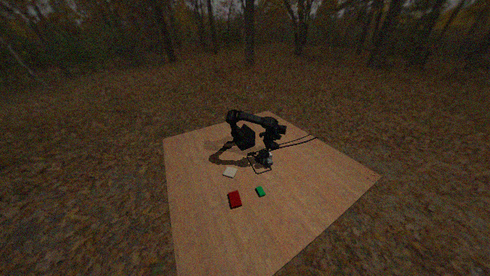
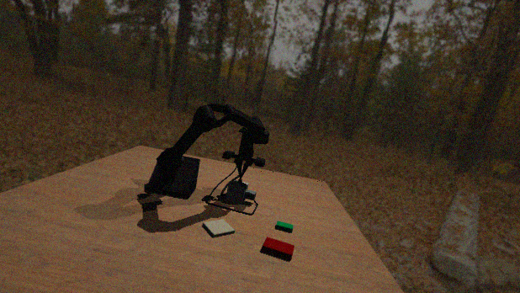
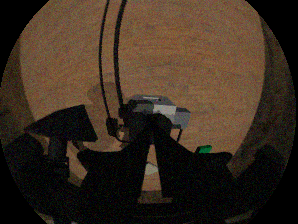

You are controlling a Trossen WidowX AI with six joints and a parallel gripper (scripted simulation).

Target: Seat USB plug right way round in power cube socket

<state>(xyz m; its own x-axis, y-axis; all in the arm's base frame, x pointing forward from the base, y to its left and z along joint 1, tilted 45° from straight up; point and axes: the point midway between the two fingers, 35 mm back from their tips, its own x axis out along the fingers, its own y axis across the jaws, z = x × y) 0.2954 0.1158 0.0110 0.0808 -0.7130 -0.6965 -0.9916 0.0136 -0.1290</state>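
Right now my gripper tip is 10 mm above the dark USB plug. The rest, counted from my gripper tip: white flat block: 10 mm behind, 300 mm to the right, 100 mm below; then green block: 220 mm ahead, 190 mm to the right, 100 mm below; then red block: 200 mm ahead, 350 mm to the right, 90 mm below.
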